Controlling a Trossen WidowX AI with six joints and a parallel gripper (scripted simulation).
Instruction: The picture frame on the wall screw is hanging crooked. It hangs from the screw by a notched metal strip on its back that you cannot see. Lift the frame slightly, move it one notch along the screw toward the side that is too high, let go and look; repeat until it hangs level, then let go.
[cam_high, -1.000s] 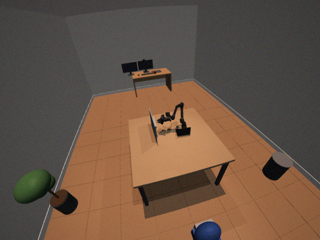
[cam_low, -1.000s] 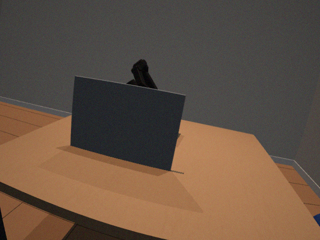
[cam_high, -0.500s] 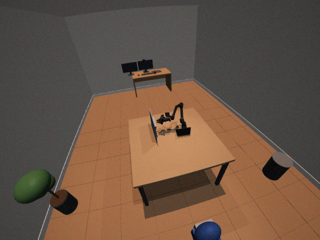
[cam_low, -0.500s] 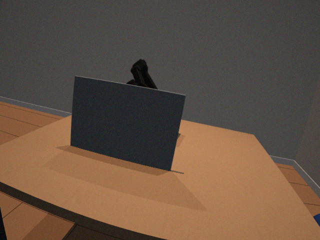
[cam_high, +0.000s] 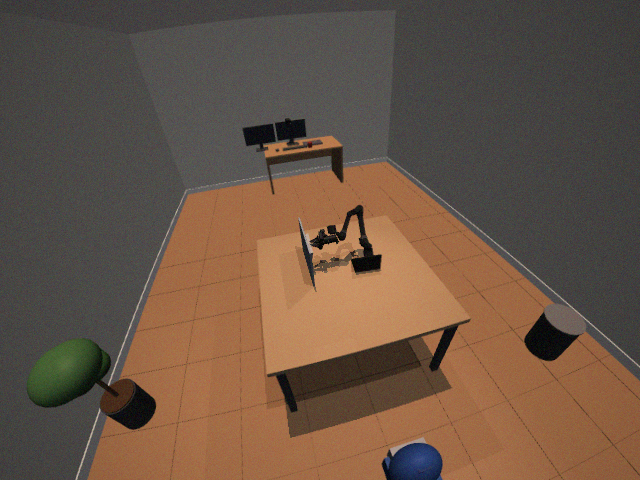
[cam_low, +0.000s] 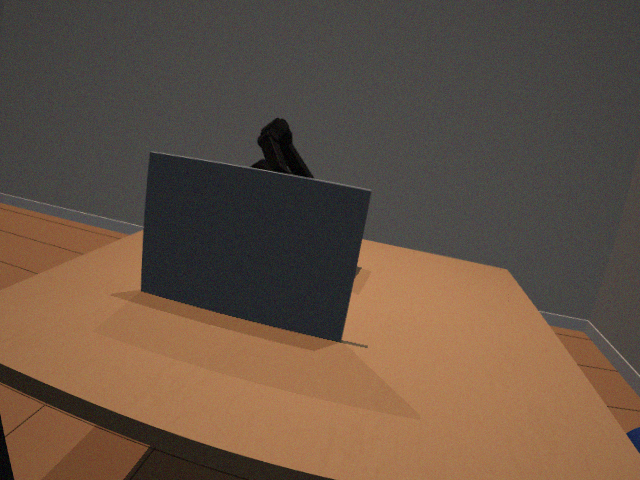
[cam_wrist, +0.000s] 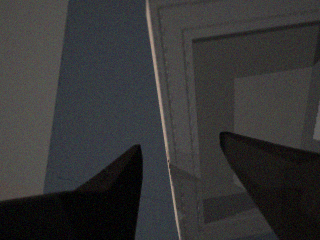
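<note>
The picture frame is 10 mm ahead of my gripper tip, 20 mm to the right of it and 50 mm below it. From my gripper tip the other things lie so: blue-grey wall panel: 30 mm ahead, 10 mm to the right, 70 mm below.
</note>
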